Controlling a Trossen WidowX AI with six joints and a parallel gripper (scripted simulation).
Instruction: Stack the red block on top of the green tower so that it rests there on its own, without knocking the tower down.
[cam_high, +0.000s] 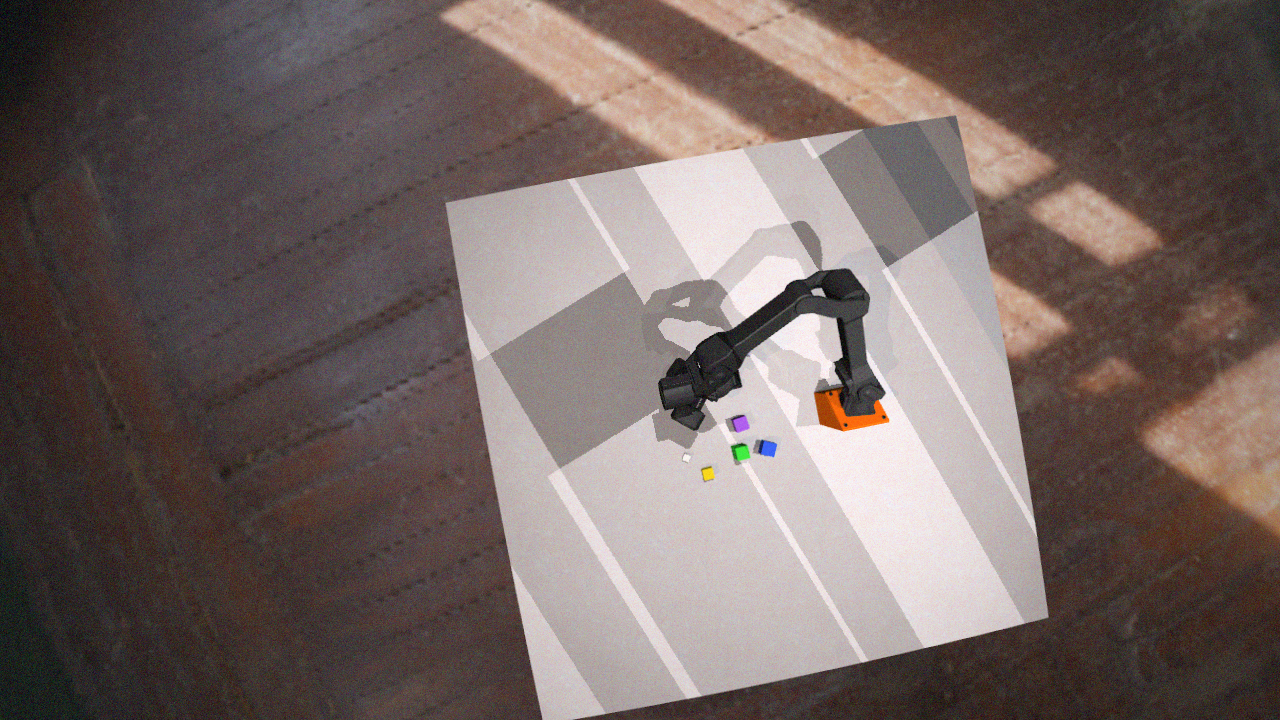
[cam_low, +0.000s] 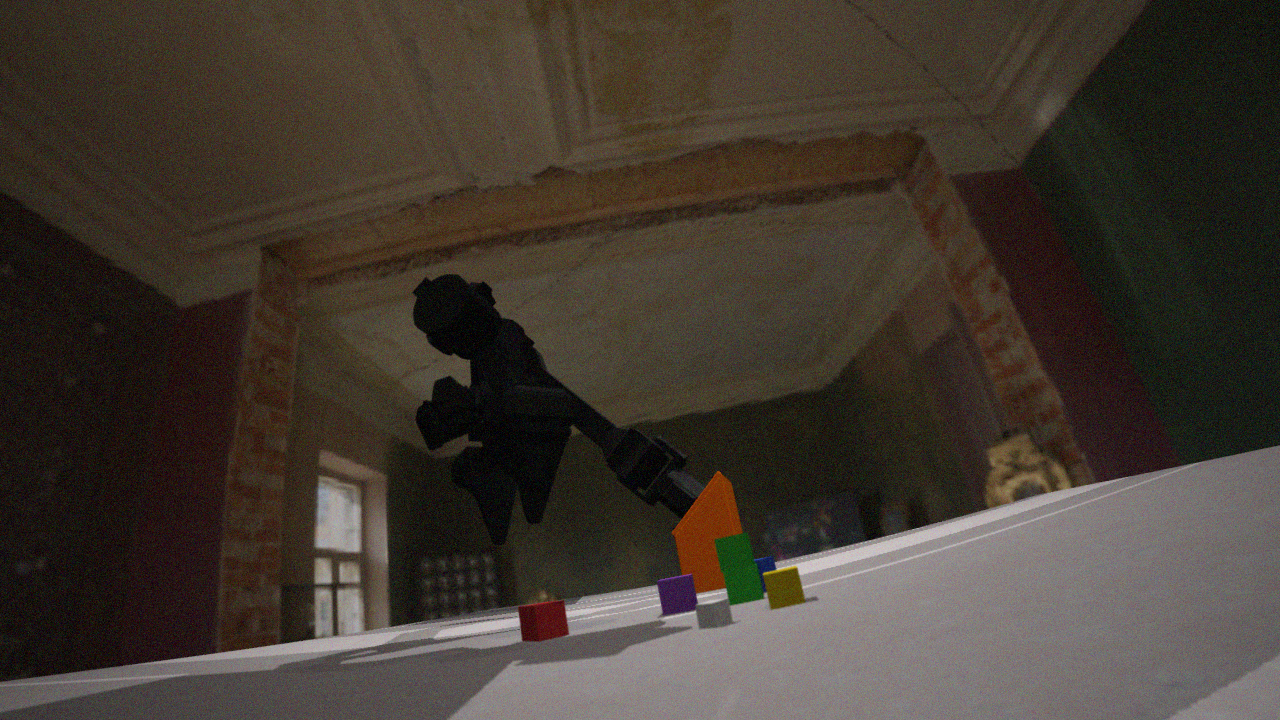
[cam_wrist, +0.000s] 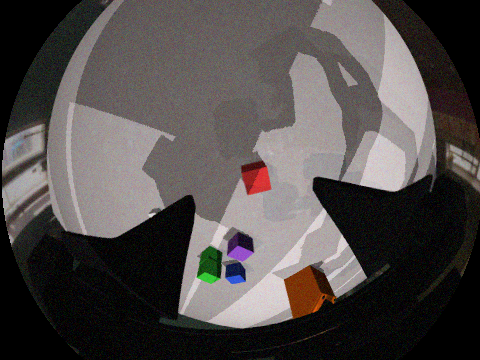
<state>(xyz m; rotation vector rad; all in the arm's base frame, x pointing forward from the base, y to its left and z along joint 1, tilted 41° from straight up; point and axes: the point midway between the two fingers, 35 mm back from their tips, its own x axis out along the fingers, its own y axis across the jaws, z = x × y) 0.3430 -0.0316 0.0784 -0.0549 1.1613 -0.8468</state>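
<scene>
My gripper tip is now 8 cm above the red block and 2 cm past it. The rest, counted from my gripper tip: purple block: 10 cm to the left, 10 cm behind, 7 cm below; yellow block: 21 cm to the left, 8 cm below, 1 cm behind; blue block: 17 cm to the left, 16 cm behind, 7 cm below.
</scene>
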